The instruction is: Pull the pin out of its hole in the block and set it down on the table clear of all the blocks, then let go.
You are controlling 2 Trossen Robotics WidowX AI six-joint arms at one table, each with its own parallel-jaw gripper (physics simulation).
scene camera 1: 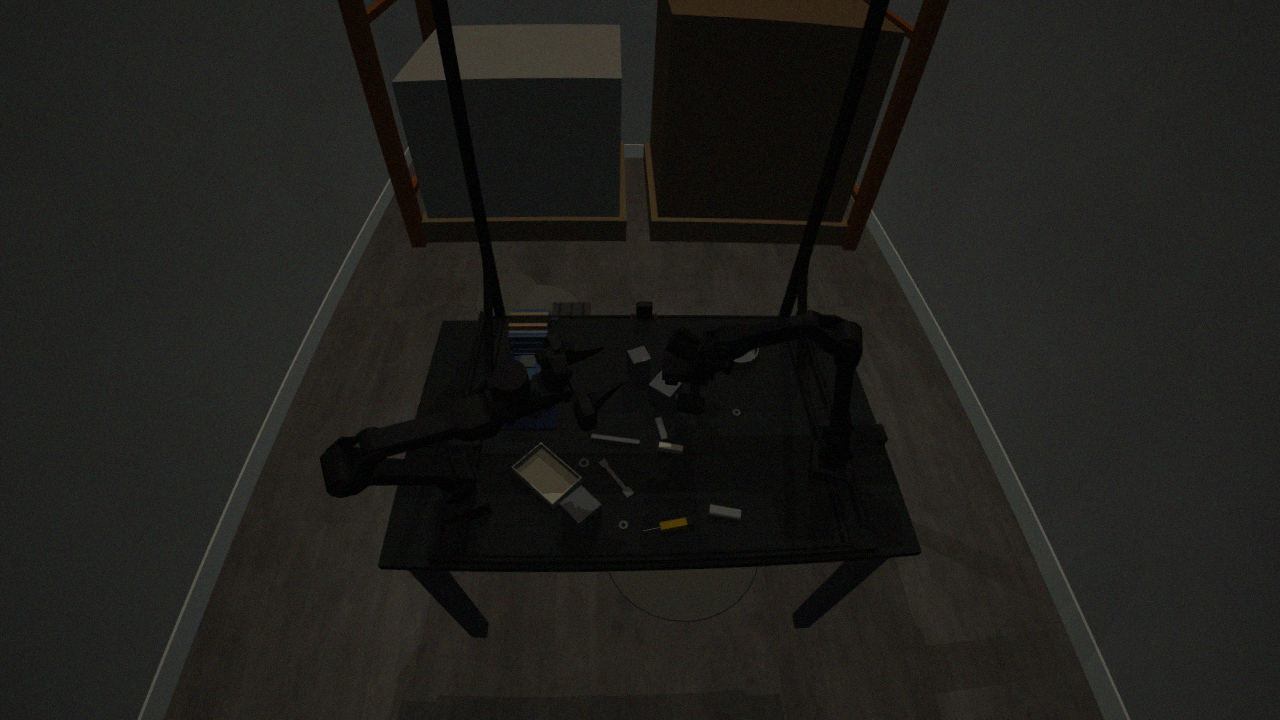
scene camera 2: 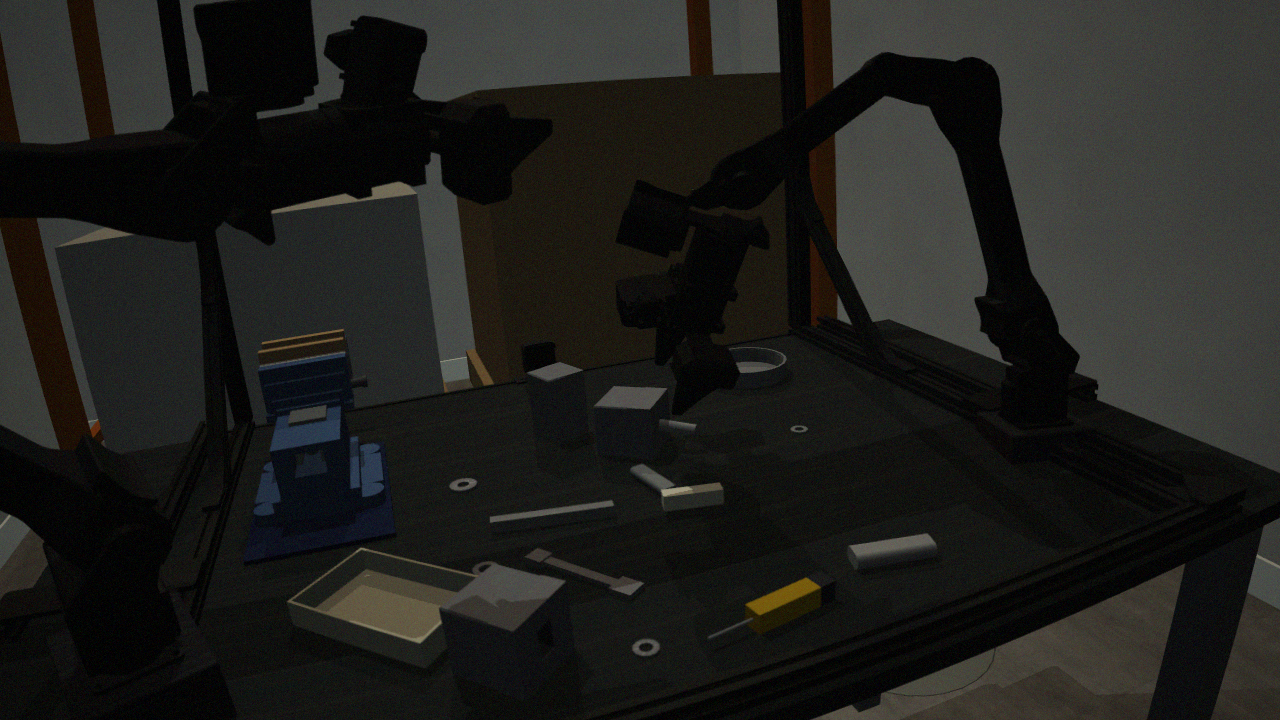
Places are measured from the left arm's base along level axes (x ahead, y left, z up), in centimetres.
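Where they show: left gripper, fingertip midpoint: (scene camera 1: 682, 385) (scene camera 2: 667, 388); right gripper, fingertip midpoint: (scene camera 1: 612, 364) (scene camera 2: 516, 118); left arm's base at its link origin: (scene camera 1: 832, 459) (scene camera 2: 1035, 419); right arm's base at its link origin: (scene camera 1: 459, 491) (scene camera 2: 128, 650).
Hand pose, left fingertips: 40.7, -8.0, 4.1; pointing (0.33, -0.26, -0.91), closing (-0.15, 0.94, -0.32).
Things, the pixels of their top centre, and the offset from my left fingertips, as dx, dy, dz.
- pale round pin at its top centre: (scene camera 2: 668, 418) +0.0, +1.3, -3.1
- taller grey block at its top centre: (scene camera 2: 554, 371) (scene camera 1: 639, 354) +13.1, -5.5, +1.3
- holed block at its top centre: (scene camera 2: 503, 594) (scene camera 1: 580, 504) +13.4, +38.3, -0.7
- tray at its top centre: (scene camera 2: 387, 590) (scene camera 1: 546, 472) +24.5, +31.6, -4.4
- rod at its top centre: (scene camera 2: 653, 475) (scene camera 1: 661, 427) +2.3, +10.3, -5.8
- cream bar at its top centre: (scene camera 2: 692, 489) (scene camera 1: 670, 446) -1.4, +15.3, -5.1
- screwdriver at its top centre: (scene camera 2: 770, 601) (scene camera 1: 668, 524) -6.0, +35.3, -4.9
- white cylinder at its top centre: (scene camera 2: 892, 544) (scene camera 1: 725, 511) -17.6, +28.2, -5.3
- round dish at its top centre: (scene camera 2: 745, 359) (scene camera 1: 738, 347) -11.8, -22.1, -4.4
A grey block (scene camera 1: 663, 385) (scene camera 2: 626, 437) stands toward the back middle of the table. The pale round pin (scene camera 2: 680, 427) sticks out of its right side in scene camera 2, roughly level, its inner end hidden in the block. In scene camera 1 the left arm covers the pin. My left gripper (scene camera 1: 682, 390) (scene camera 2: 677, 385) is open and empty, pointing down, a little above and beside the block's pin side. How far it is from the pin is hard to tell in the dark picture. My right gripper (scene camera 1: 612, 368) is open and empty, raised high over the left part of the table.
A taller grey block (scene camera 1: 638, 354) (scene camera 2: 556, 407) stands behind left. A holed block (scene camera 1: 580, 505) (scene camera 2: 505, 631) stands front left by a tray (scene camera 2: 358, 631). A rod (scene camera 2: 651, 478), a cream bar (scene camera 2: 692, 497), a screwdriver (scene camera 2: 785, 605), a white cylinder (scene camera 2: 892, 551) and a round dish (scene camera 2: 780, 367) lie about.
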